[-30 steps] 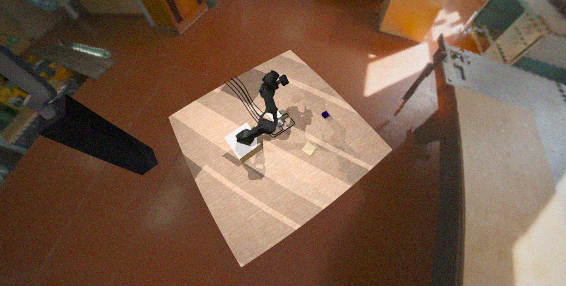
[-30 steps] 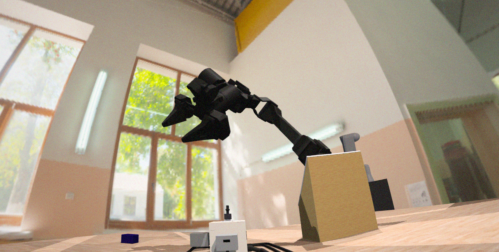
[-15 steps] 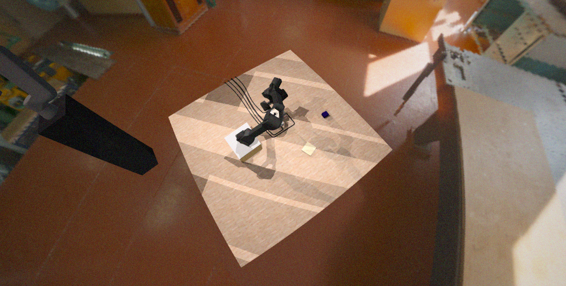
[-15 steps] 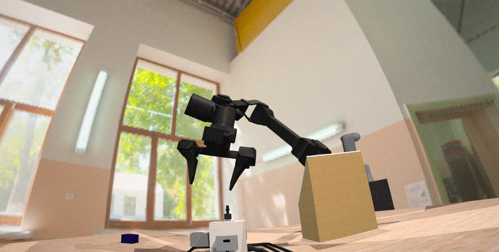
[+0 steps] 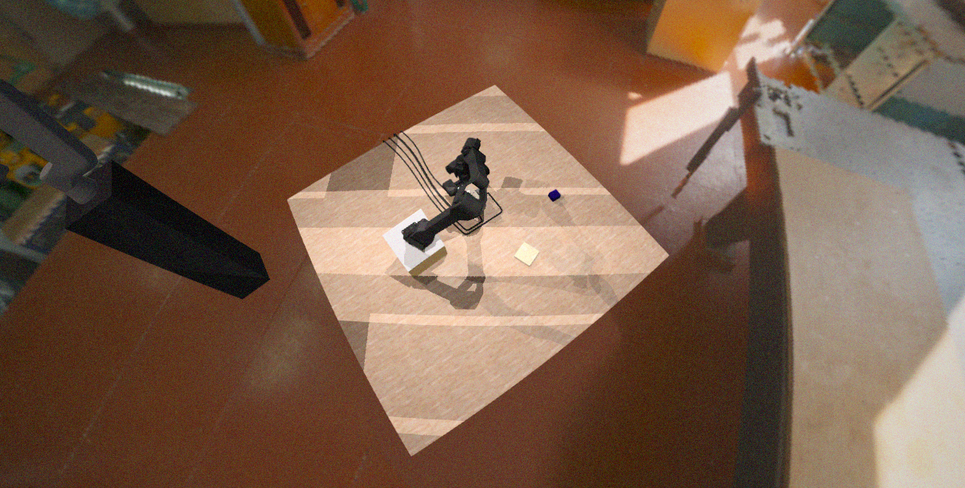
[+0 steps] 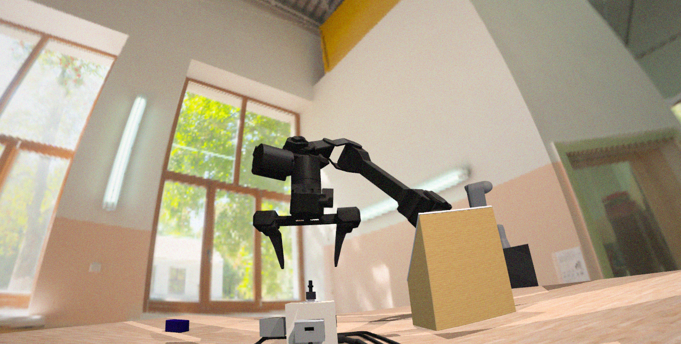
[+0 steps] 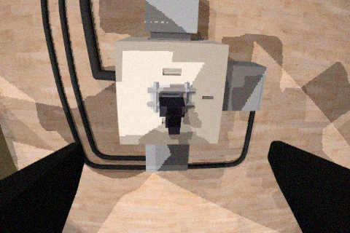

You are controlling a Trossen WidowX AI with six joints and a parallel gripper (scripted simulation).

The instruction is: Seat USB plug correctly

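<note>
My gripper tip is 40 mm above the black USB plug. Round my gripper tip: flat square pad (330 mm to the right, 130 mm below, 40 mm ahead); then blue block (320 mm ahead, 200 mm to the right, 120 mm below).
</note>
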